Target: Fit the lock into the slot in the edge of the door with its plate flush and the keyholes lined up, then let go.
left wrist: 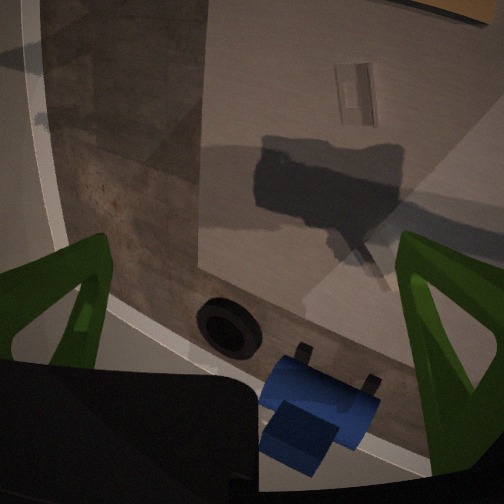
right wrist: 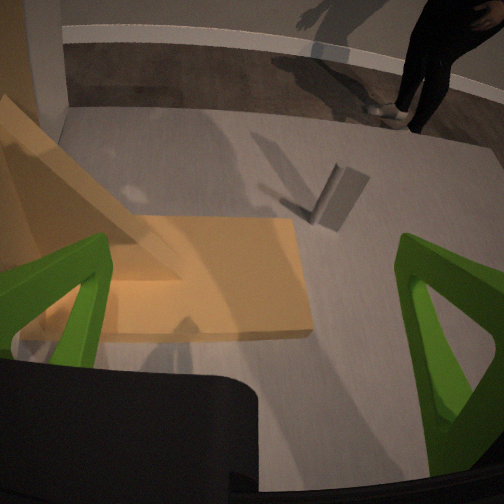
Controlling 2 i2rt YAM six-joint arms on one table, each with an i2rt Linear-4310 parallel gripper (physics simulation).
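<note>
The lock (left wrist: 357, 95) is a small grey piece with a flat plate, lying on the grey table top far ahead of my left gripper (left wrist: 255, 260). It also shows in the right wrist view (right wrist: 340, 197), apart from the door. The door (right wrist: 165, 270) is a tan wooden panel that stands tilted at the left of the right wrist view, with a tan base under it; a corner of it shows in the left wrist view (left wrist: 460, 7). My right gripper (right wrist: 252, 260) hovers above the door's base, open and empty. My left gripper is open and empty too. The slot is not visible.
Off the table's edge on the floor lie a black tyre-like ring (left wrist: 229, 327) and a blue block-shaped object (left wrist: 317, 410). A person's dark legs (right wrist: 435, 60) stand on the floor beyond the table's far edge. A white strip (right wrist: 200, 37) runs along the floor.
</note>
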